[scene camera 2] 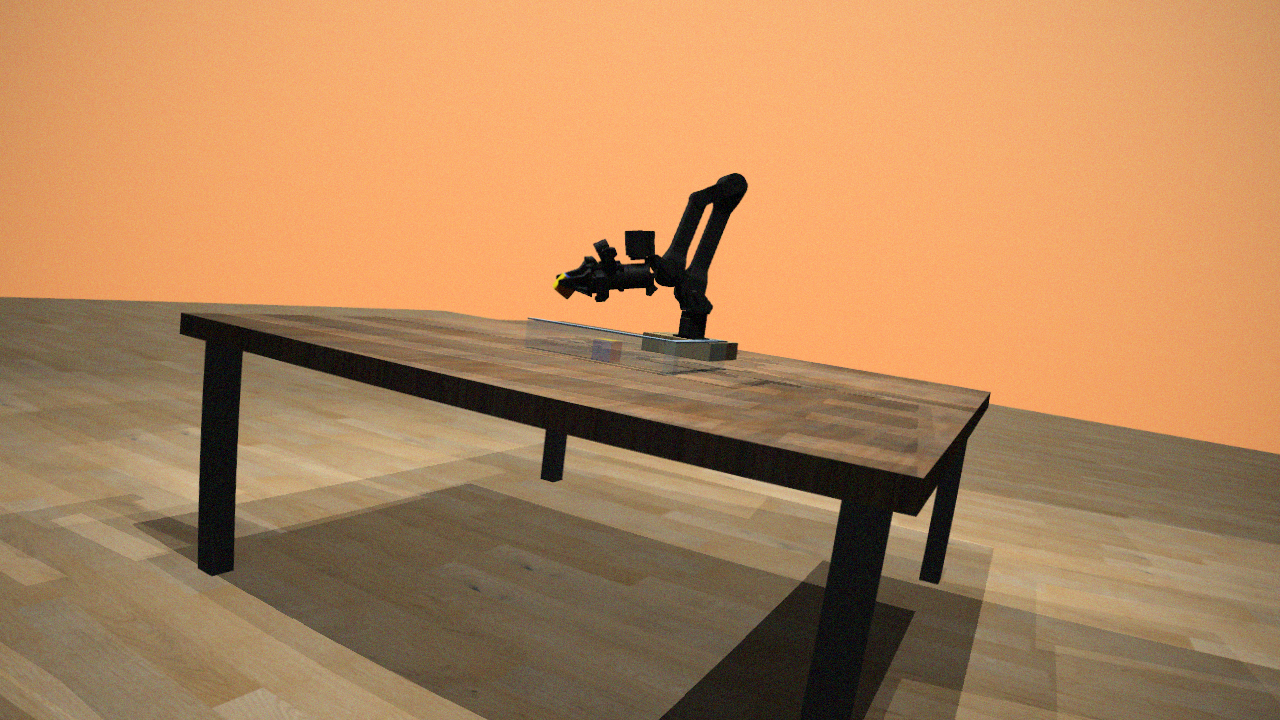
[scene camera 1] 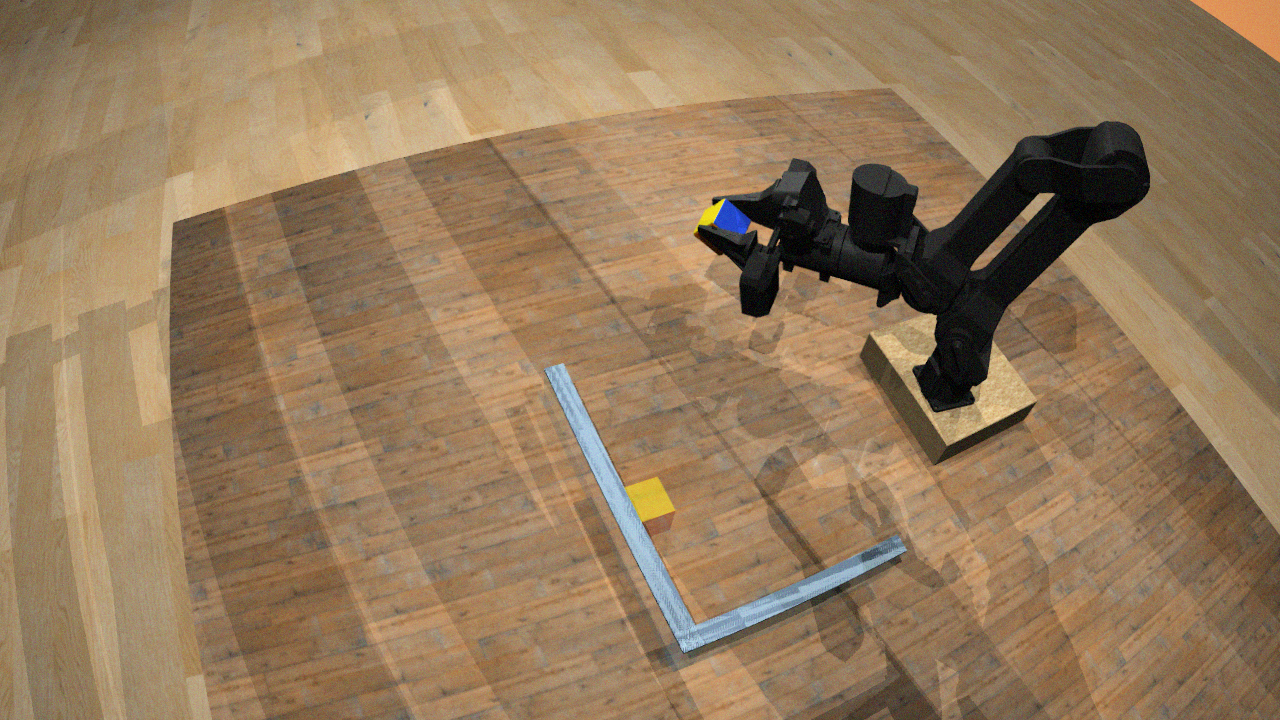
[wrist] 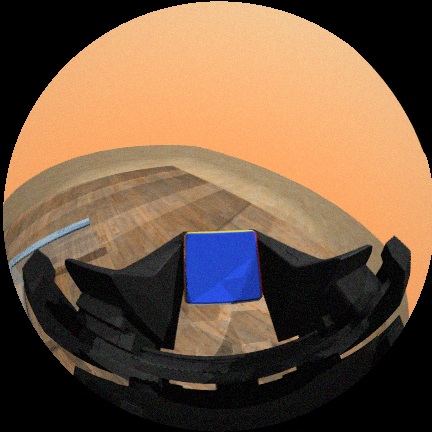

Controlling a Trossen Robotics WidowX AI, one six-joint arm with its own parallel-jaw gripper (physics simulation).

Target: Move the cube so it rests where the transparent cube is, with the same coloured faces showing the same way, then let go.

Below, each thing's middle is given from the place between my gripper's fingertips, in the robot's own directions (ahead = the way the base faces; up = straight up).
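Grey L-shaped rail [scene camera 1: 683, 643]: 11 cm below my hand, 5 cm ahead, 26 cm to the left. Transparent cube [scene camera 1: 649, 498]: 12 cm below my hand, 13 cm ahead, 27 cm to the left.
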